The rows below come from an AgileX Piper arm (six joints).
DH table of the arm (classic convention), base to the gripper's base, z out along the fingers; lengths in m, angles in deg. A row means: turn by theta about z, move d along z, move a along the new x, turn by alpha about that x. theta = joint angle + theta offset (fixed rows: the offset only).
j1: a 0; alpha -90; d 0.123; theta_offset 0
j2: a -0.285; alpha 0; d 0; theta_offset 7.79
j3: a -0.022; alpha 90; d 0; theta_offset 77.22
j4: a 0; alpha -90; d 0.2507; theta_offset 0
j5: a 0; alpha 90; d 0; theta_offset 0
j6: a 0; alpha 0; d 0.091; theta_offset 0
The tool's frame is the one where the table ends.
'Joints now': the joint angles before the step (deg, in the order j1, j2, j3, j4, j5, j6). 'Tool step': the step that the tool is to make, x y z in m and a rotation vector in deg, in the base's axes. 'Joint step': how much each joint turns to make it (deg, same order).
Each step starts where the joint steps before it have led.
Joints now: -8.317, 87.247, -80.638, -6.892, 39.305, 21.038
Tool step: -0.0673, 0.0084, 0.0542, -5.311, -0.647, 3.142
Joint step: -0.005, -12.243, -0.003, 0.005, 10.335, -6.873
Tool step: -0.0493, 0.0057, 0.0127, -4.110, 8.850, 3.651
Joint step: -0.009, -6.565, -0.009, 0.007, 14.063, -7.854
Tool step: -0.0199, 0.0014, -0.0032, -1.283, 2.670, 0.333
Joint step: 0.028, -3.268, 2.422, -0.930, 3.174, -1.329
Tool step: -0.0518, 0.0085, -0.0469, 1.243, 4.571, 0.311
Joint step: -0.043, -11.823, 16.506, 0.723, -0.005, -0.204
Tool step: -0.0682, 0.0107, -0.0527, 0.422, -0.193, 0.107
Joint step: 0.040, -17.601, 17.471, 0.432, 0.004, 0.042
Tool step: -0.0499, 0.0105, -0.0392, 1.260, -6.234, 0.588
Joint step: 0.054, -17.105, 11.105, 2.166, 0.020, 0.103
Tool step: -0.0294, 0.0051, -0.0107, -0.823, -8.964, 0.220
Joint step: -0.056, -11.873, 2.981, 0.569, -0.102, -0.056
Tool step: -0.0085, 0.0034, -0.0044, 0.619, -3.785, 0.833
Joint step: 0.015, -4.181, 1.030, 1.457, -0.512, -0.111
